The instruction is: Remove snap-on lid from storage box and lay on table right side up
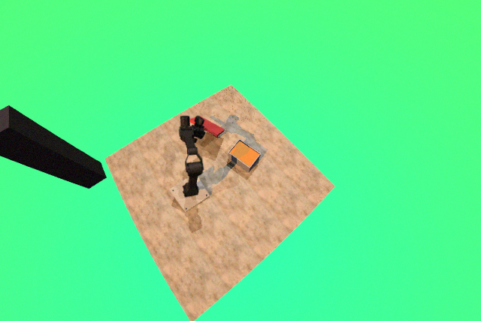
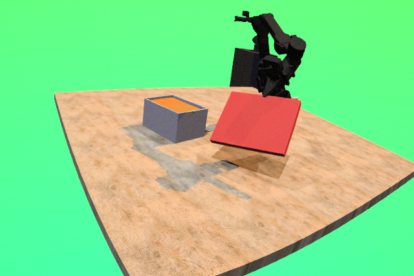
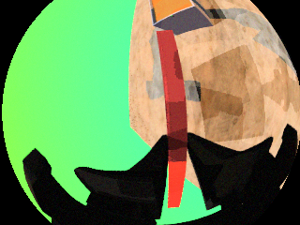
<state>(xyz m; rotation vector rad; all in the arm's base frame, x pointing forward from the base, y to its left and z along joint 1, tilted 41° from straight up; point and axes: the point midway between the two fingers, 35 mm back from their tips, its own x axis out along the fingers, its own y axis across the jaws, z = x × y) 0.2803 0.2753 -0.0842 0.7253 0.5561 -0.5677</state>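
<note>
The flat red lid lies 50 mm ahead of my gripper tip, 30 mm to the left of it and 60 mm below it. The rest, counted from my gripper tip: grey storage box 150 mm ahead, 290 mm to the right, 150 mm below.
</note>
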